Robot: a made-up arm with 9 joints. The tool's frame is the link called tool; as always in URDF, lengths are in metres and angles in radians.
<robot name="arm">
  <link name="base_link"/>
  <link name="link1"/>
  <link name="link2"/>
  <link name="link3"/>
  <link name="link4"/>
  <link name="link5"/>
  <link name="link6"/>
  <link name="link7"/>
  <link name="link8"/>
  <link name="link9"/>
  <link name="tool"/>
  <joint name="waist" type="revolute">
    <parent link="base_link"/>
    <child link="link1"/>
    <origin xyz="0 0 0.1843" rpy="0 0 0"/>
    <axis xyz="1 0 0"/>
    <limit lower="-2.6" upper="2.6" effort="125" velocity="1.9"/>
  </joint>
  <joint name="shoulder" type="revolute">
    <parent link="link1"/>
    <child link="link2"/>
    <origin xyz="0.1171 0.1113 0.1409" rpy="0 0 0"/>
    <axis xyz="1 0 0"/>
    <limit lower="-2.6" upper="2.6" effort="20" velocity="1"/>
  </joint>
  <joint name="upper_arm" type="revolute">
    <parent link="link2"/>
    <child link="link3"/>
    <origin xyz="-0.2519 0.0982 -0.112" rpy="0 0 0"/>
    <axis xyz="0 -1 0"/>
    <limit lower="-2.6" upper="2.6" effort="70" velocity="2.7"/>
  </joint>
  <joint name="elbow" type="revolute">
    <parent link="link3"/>
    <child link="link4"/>
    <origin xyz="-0.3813 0.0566 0.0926" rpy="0 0 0"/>
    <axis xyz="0 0 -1"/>
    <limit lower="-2.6" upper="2.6" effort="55" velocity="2.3"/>
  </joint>
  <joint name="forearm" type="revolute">
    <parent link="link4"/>
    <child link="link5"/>
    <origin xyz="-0.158 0.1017 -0.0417" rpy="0 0 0"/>
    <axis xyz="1 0 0"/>
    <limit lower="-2.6" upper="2.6" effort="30" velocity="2"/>
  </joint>
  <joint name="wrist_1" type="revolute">
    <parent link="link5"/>
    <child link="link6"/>
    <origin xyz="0.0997 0.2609 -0.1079" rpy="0 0 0"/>
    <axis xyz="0 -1 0"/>
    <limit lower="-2.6" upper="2.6" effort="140" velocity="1.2"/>
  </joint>
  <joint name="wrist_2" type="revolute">
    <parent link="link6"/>
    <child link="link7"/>
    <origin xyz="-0.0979 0.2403 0.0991" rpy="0 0 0"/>
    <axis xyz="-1 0 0"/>
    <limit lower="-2.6" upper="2.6" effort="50" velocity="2.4"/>
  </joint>
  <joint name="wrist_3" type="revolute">
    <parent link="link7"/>
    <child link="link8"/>
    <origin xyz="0.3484 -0.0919 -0.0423" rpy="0 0 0"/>
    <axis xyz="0 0 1"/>
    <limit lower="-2.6" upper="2.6" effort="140" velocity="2.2"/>
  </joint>
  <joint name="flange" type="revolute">
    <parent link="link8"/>
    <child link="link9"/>
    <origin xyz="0.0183 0.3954 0.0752" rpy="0 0 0"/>
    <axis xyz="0 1 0"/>
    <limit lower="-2.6" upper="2.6" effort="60" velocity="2"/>
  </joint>
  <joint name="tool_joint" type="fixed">
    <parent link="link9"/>
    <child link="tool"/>
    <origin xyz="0.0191 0.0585 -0.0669" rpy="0 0 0"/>
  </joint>
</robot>
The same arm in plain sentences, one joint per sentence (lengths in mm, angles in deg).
The arm has nine revolute joints in a row. What follows holds with every joint at zero, and every direction is one of the base frame's.
Joint 1 is mounted 184.3 mm along +z from the base frame's origin and rotates about +x, from -148.97 to 148.97 deg.
Joint 2 is mounted 117.1 mm along +x and 111.3 mm along +y and 140.9 mm along +z from joint 1 and rotates about +x, from -148.97 to 148.97 deg.
Joint 3 is mounted 251.9 mm along -x and 98.2 mm along +y and 112 mm along -z from joint 2 and rotates about -y, from -148.97 to 148.97 deg.
Joint 4 is mounted 381.3 mm along -x and 56.6 mm along +y and 92.6 mm along +z from joint 3 and rotates about -z, from -148.97 to 148.97 deg.
Joint 5 is mounted 158 mm along -x and 101.7 mm along +y and 41.7 mm along -z from joint 4 and rotates about +x, from -148.97 to 148.97 deg.
Joint 6 is mounted 99.7 mm along +x and 260.9 mm along +y and 107.9 mm along -z from joint 5 and rotates about -y, from -148.97 to 148.97 deg.
Joint 7 is mounted 97.9 mm along -x and 240.3 mm along +y and 99.1 mm along +z from joint 6 and rotates about -x, from -148.97 to 148.97 deg.
Joint 8 is mounted 348.4 mm along +x and 91.9 mm along -y and 42.3 mm along -z from joint 7 and rotates about +z, from -148.97 to 148.97 deg.
Joint 9 is mounted 18.3 mm along +x and 395.4 mm along +y and 75.2 mm along +z from joint 8 and rotates about +y, from -148.97 to 148.97 deg.
The tool frame, which is the frame that the pose is given for, is mounted 19.1 mm along +x and 58.5 mm along +y and 66.9 mm along -z from joint 9; its axes are parallel to the base frame's.

